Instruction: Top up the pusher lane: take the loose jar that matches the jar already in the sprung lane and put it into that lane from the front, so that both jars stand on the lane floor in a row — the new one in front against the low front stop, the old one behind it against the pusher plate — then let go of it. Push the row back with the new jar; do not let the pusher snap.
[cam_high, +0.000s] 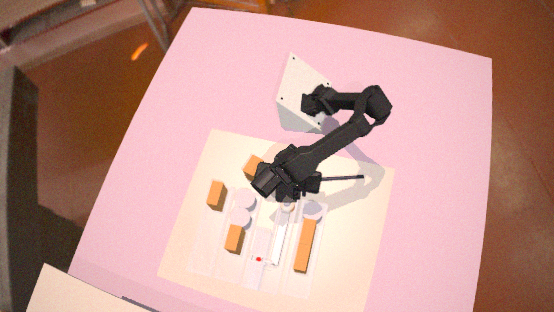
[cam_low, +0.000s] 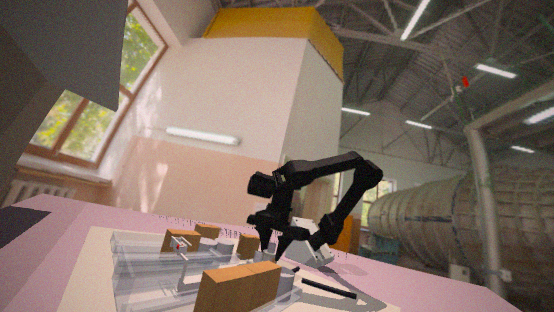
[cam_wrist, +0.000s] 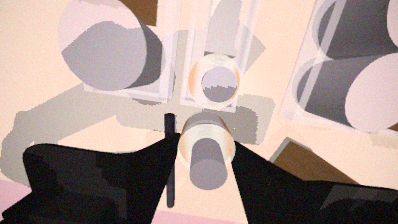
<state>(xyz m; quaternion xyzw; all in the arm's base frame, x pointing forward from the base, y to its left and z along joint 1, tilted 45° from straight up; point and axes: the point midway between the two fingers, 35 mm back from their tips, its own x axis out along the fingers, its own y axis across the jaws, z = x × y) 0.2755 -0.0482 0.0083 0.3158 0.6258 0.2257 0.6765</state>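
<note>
Right now the clear-walled sprung lane is 200 mm ahead of my gripper tip, 40 mm to the right of it and 30 mm below it. Round my gripper tip: red mark (230 mm ahead, 60 mm to the right, 20 mm above).
</note>
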